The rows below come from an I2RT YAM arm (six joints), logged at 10 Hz.
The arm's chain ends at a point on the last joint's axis. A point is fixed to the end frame.
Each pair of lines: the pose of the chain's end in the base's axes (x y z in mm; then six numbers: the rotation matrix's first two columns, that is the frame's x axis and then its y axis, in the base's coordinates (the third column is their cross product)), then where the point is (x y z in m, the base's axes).
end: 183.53 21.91 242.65 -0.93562 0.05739 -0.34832 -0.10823 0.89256 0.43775
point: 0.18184 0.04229 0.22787
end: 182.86 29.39 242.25 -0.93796 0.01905 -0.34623 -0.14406 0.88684 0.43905
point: 0.18030 0.04970 0.22749
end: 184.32 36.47 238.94 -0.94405 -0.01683 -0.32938 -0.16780 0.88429 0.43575
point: 0.18077 0.05657 0.22410
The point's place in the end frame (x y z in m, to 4 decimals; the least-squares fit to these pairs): 0.0079 0.0119 0.0208
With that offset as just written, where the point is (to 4 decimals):
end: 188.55 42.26 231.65 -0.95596 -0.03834 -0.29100 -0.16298 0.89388 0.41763
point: 0.1841 0.0619 0.2164
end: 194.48 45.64 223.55 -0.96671 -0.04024 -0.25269 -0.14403 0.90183 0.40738
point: 0.1895 0.0650 0.2081
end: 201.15 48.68 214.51 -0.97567 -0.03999 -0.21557 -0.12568 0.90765 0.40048
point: 0.1957 0.0679 0.1990
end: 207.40 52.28 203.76 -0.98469 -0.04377 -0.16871 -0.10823 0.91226 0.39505
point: 0.2012 0.0713 0.1883
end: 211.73 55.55 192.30 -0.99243 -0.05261 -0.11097 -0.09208 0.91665 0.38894
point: 0.2045 0.0743 0.1770
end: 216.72 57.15 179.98 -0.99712 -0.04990 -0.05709 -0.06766 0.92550 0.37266
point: 0.2087 0.0756 0.1647
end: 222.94 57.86 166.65 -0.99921 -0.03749 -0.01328 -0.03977 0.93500 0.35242
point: 0.2146 0.0760 0.1513
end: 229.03 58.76 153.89 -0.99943 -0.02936 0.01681 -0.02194 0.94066 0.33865
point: 0.2203 0.0768 0.1385
